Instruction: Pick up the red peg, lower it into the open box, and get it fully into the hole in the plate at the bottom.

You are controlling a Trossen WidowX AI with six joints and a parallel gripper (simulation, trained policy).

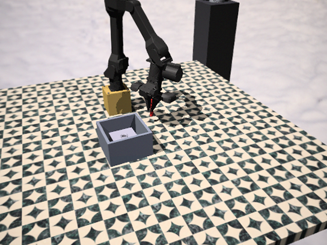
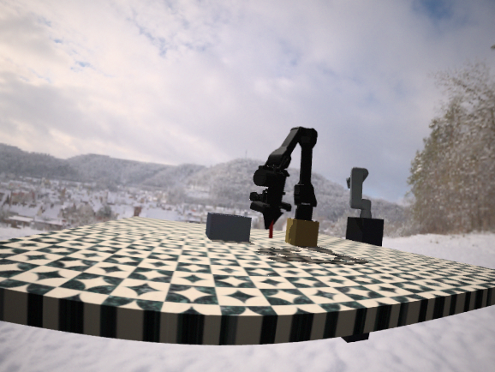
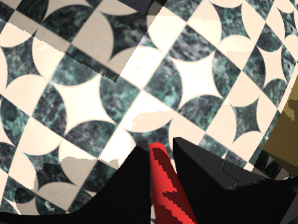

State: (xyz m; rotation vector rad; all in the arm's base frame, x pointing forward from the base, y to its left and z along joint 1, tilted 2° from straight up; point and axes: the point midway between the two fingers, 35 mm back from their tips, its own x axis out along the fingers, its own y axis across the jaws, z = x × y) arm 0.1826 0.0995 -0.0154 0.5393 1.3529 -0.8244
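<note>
Now: the grey box 130 mm ahead of my gripper tip, 150 mm to the right of it and 40 mm below it. From my gripper tip the other things lie so: red peg 10 mm behind, 10 mm to the left, 10 mm above.
</note>
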